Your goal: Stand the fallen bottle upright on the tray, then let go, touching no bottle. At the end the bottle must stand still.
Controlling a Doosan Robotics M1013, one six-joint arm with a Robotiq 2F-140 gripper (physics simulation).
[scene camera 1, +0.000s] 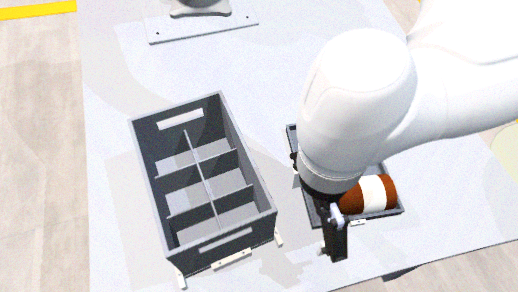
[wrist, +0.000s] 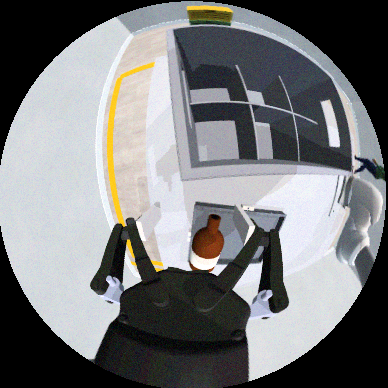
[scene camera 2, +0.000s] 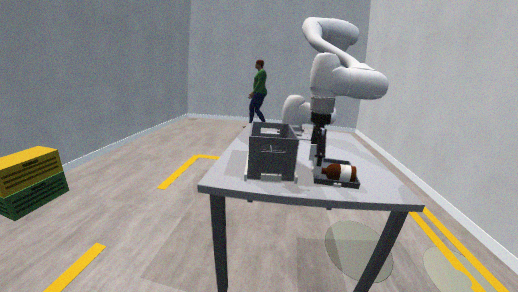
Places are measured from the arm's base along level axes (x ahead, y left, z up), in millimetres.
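Pixels of known places: gripper, between the fingertips: [scene camera 1: 310,217] [wrist: 196,210] [scene camera 2: 314,166]; arm's base, origin of its link: [wrist: 345,188].
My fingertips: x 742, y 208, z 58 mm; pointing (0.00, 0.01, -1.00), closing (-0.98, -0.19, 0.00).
Ahead of a thing's pixels: the offset from my fingertips to its top centre.
A brown bottle {dz +8, dx -45, dy +96 mm} [scene camera 1: 372,195] [scene camera 2: 340,172] [wrist: 207,245] with a white label lies on its side on the dark grey tray {dz -46, dx -128, dy +95 mm} [scene camera 1: 316,220] [scene camera 2: 336,185] [wrist: 228,240]. Its neck points toward the crate. In scene camera 1 the arm hides the neck. My gripper [scene camera 1: 309,210] [scene camera 2: 317,156] [wrist: 196,210] is open wide and points down, low by the neck end of the bottle. In the wrist view one pad is to the left of the tray and the other is over the tray, with the neck between them in that view. Whether a finger touches the tray cannot be told.
A tall dark crate {dz +104, dx -84, dy -200 mm} [scene camera 1: 260,232] [scene camera 2: 272,162] [wrist: 177,130] with dividers stands beside the tray, on the side the bottle's neck points to. The base of another arm [scene camera 1: 200,7] [scene camera 2: 295,110] stands farther back. A person [scene camera 2: 259,85] is behind the table.
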